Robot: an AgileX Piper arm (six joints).
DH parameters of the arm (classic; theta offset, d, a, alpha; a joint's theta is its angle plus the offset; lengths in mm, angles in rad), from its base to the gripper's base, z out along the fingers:
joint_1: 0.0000 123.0 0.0 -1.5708
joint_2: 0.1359 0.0 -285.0 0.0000
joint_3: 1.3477 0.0 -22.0 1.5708
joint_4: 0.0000 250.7 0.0 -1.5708
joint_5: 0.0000 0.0 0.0 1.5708
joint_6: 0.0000 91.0 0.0 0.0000
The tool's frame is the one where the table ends.
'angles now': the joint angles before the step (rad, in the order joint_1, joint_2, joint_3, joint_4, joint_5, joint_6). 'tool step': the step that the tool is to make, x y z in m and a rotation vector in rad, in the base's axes. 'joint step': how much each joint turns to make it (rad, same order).
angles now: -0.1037 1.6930 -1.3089 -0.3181 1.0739 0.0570
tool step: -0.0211 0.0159 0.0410 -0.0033 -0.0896 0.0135
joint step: 0.0444 -0.1250 -0.0042 0.0031 0.0467 0.0172
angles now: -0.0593 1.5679 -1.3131 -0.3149 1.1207 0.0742
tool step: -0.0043 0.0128 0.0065 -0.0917 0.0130 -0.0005
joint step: 0.0707 -0.0140 0.0001 -0.1111 0.0538 0.0770
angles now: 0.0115 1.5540 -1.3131 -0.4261 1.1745 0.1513
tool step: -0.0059 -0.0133 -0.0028 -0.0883 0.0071 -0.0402
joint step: -0.0190 -0.0116 0.0372 -0.1003 0.0001 0.0433
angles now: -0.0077 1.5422 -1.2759 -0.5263 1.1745 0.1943
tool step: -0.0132 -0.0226 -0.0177 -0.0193 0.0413 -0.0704
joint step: -0.0723 -0.0131 0.0859 -0.0292 -0.0264 0.0207
